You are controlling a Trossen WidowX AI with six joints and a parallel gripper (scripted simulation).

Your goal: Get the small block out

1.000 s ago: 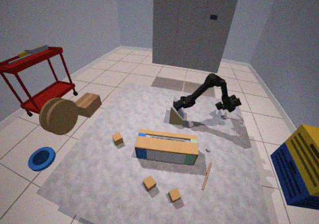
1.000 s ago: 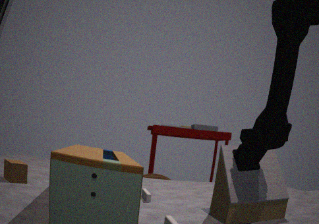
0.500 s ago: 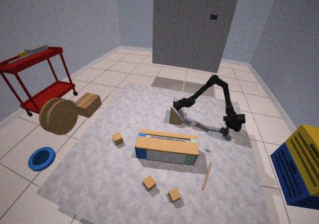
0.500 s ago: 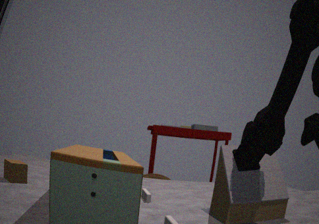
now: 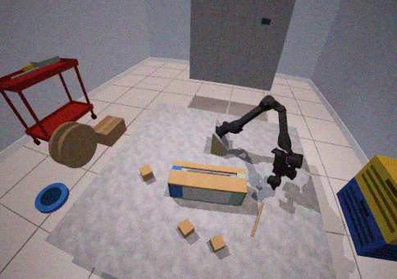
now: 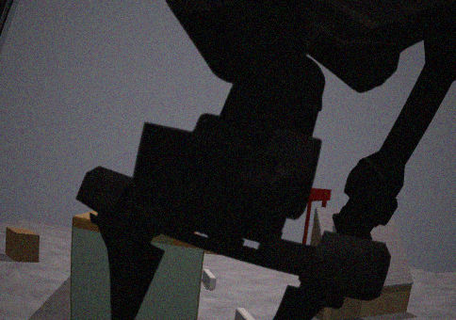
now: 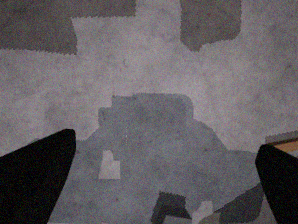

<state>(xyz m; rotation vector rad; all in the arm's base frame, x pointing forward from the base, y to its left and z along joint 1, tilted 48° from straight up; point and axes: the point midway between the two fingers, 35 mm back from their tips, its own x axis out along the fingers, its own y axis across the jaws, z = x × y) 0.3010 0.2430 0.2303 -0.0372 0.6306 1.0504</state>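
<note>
My gripper tip is now 10 mm past the box and 380 mm to the left of it. The rest, counted from my gripper tip: thin stick (170 mm ahead, 110 mm to the right, 60 mm below).
</note>
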